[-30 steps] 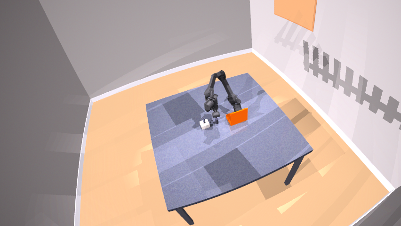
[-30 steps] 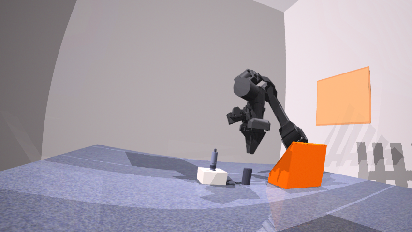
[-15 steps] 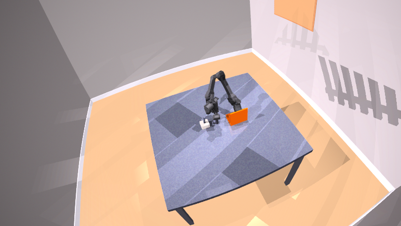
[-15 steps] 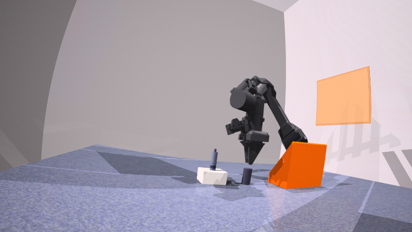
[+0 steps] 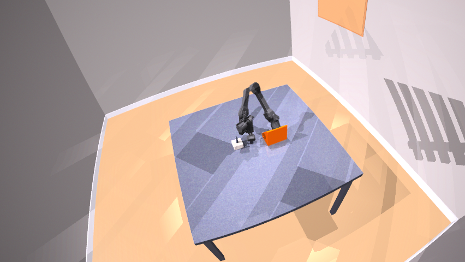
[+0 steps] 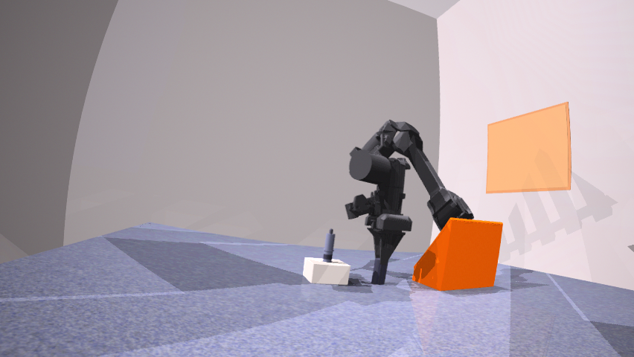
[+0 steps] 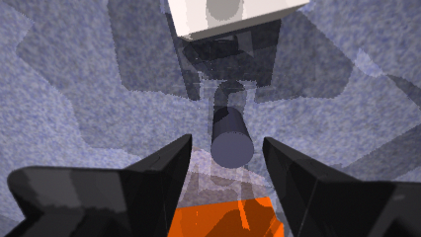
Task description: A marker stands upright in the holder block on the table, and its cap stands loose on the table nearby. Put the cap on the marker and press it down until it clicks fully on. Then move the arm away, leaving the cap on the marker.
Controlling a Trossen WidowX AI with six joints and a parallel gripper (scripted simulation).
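Now: the dark cap 20 mm below my gripper tip. Round my gripper tip: white holder block (110 mm ahead, 30 mm to the right, 30 mm below).
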